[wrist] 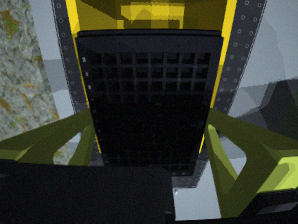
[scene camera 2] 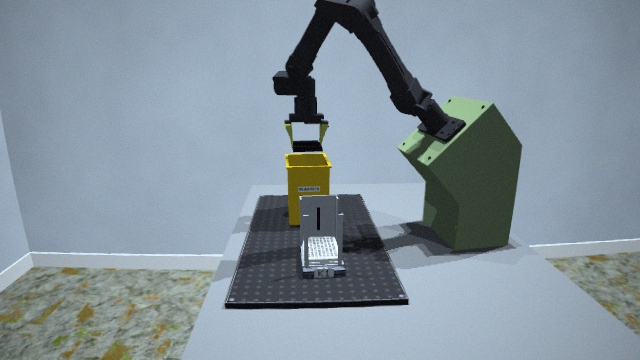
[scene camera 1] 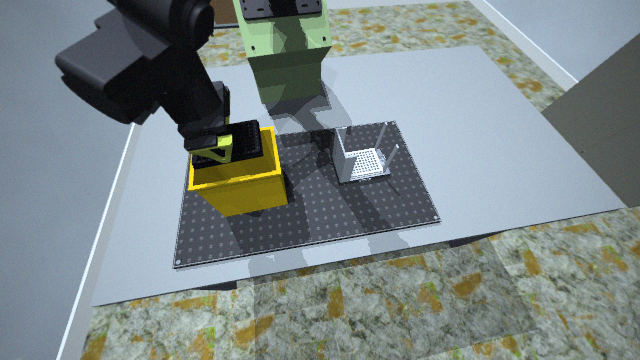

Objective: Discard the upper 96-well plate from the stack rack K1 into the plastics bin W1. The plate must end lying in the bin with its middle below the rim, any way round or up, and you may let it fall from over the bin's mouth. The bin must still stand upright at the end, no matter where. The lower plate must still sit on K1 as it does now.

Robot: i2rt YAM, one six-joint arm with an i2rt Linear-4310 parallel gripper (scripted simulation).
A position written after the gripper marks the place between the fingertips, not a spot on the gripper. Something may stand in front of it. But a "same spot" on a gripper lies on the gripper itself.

The gripper shows in the wrist view (149,113), in scene camera 2 and in scene camera 1. The same spot on the gripper: (scene camera 2: 324,124) is (scene camera 1: 229,93).
